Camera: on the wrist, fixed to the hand. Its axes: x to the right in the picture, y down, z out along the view.
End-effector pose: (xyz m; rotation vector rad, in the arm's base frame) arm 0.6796 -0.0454 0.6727 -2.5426 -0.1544 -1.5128
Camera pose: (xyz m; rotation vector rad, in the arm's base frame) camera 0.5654 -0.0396 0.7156 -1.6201 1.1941 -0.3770
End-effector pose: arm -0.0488 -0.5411 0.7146 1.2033 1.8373 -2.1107
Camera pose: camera 0.0034 -0.4377 0.7534 1.4304 0.0859 -1.3293
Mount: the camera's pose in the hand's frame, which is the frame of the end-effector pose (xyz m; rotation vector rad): -0.0168 -0.0305 -0.1171 0.2757 -0.3095 1.5980
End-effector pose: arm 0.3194 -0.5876 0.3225 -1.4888 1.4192 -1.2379
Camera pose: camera 0.2176 -0.5541 0.3811 -0.0481 1.4863 -0.1241
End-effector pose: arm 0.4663 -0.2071 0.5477 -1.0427 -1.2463 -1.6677
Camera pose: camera 0.4261 -0.3128 0.5014 -1.4833 -0.3894 -0.1059
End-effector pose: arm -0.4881 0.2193 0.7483 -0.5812 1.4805 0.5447
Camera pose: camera -0.5563 0.1193 0.7652 1.0286 1.4299 1.4986
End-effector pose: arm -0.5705 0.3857 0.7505 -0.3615 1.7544 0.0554
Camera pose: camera -0.6703 0.3329 0.7971 1.2334 1.3062 0.9273
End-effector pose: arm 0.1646 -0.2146 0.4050 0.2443 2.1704 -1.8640
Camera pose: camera 0.1605 -0.1031 0.4549 1.1803 0.7990 -1.0120
